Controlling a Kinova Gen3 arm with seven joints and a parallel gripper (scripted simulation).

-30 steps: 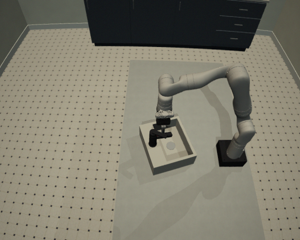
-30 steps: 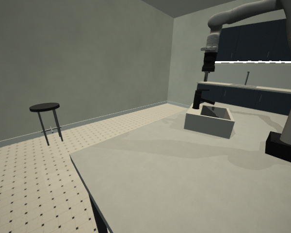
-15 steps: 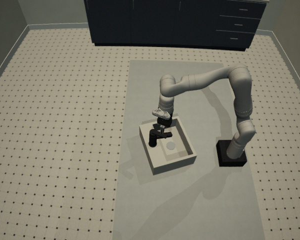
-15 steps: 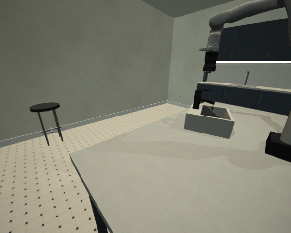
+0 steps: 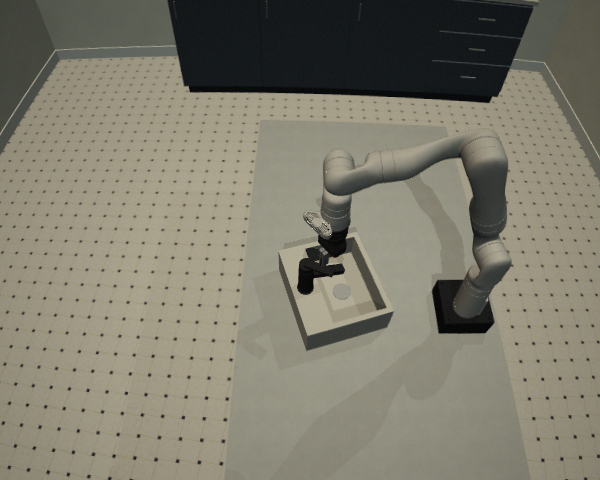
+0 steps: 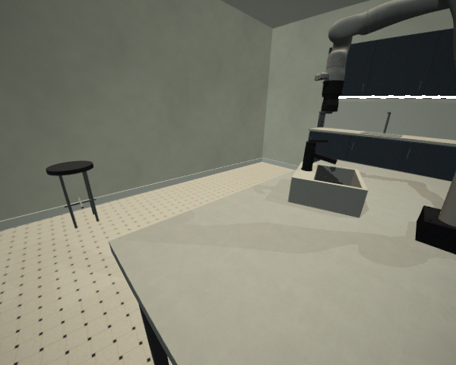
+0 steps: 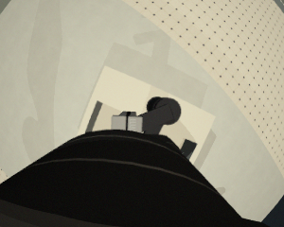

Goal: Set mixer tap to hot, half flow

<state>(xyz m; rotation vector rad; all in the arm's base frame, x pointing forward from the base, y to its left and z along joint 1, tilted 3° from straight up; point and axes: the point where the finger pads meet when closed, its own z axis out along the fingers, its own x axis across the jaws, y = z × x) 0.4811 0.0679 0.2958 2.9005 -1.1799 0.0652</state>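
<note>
My hand is 10 mm short of the lever, 20 mm to the left of it and 80 mm above it. Also, from my hand: sink basin: 60 mm behind, 90 mm to the right, 320 mm below.
</note>
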